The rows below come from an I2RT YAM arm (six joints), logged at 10 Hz.
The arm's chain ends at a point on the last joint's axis. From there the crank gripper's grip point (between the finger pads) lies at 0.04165 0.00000 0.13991 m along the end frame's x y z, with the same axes.
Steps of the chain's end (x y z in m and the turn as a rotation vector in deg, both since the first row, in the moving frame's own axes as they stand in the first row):
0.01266, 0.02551, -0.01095, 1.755, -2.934, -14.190
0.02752, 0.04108, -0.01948, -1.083, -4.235, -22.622
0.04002, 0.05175, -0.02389, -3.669, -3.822, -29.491
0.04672, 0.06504, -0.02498, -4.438, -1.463, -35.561
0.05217, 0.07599, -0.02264, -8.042, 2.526, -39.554
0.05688, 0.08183, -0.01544, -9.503, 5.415, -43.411
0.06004, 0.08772, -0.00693, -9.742, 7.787, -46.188
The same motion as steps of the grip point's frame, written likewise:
0.00372, 0.01192, -0.00925, 1.755, -2.934, -14.190
0.01466, 0.02969, -0.01673, -1.083, -4.235, -22.622
0.02788, 0.04227, -0.02115, -3.669, -3.822, -29.491
0.03885, 0.05210, -0.02347, -4.438, -1.463, -35.561
0.05478, 0.06545, -0.02384, -8.042, 2.526, -39.554
0.06562, 0.06923, -0.01892, -9.503, 5.415, -43.411
0.07284, 0.07135, -0.01239, -9.742, 7.787, -46.188

